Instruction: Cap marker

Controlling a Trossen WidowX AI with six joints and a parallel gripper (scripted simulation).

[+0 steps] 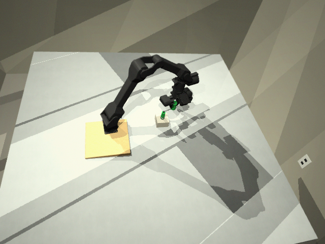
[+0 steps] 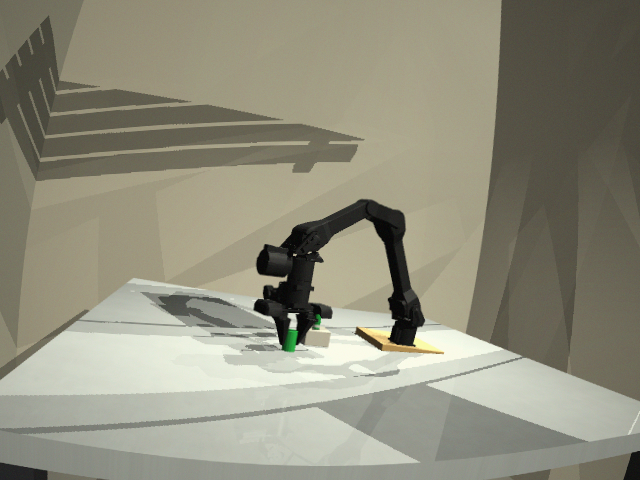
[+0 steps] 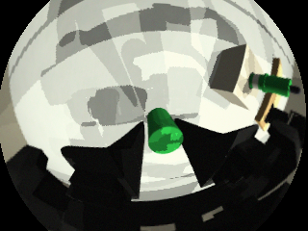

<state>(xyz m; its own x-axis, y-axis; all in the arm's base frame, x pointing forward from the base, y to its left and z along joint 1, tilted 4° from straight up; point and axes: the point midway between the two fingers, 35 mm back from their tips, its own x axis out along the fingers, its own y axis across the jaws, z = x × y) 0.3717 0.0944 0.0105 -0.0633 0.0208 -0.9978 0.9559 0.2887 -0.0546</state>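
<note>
Now: the holder block 10 cm behind my gripper tip, 9 cm to the right of it and 1 cm above it. Also, from my gripper tip: green cap 1 cm above.
</note>
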